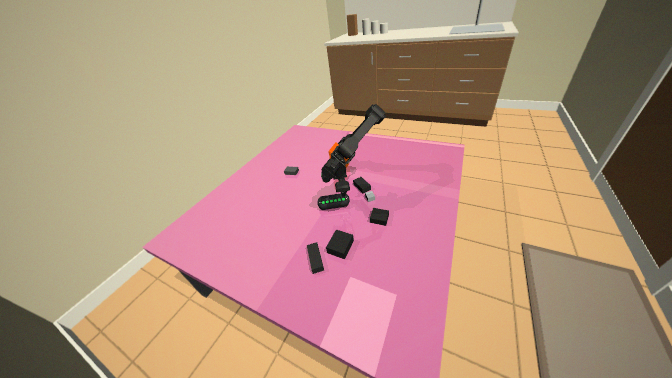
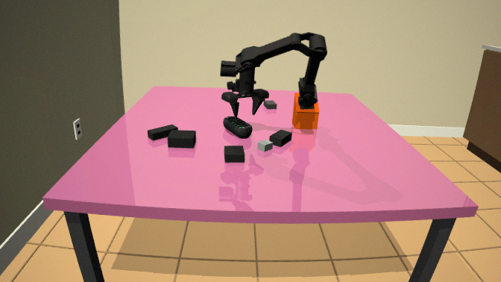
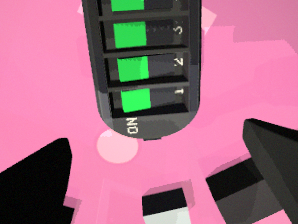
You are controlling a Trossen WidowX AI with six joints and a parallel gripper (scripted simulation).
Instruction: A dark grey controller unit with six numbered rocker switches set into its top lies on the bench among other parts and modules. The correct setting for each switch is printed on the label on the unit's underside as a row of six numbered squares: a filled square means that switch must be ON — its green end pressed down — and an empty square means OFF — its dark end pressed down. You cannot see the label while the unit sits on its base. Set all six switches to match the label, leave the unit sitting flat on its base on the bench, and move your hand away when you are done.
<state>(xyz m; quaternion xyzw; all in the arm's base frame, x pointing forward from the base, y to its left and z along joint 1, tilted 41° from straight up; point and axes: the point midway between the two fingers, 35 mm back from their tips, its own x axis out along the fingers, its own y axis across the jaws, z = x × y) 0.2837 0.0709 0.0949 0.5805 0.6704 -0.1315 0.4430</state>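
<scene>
Now: gripper tip 12 cm to the right of the small grey cube, 7 cm past it and 7 cm above it. Round my gripper tip: long dark bar (33 cm ahead, 7 cm below, 1 cm to the right).
</scene>
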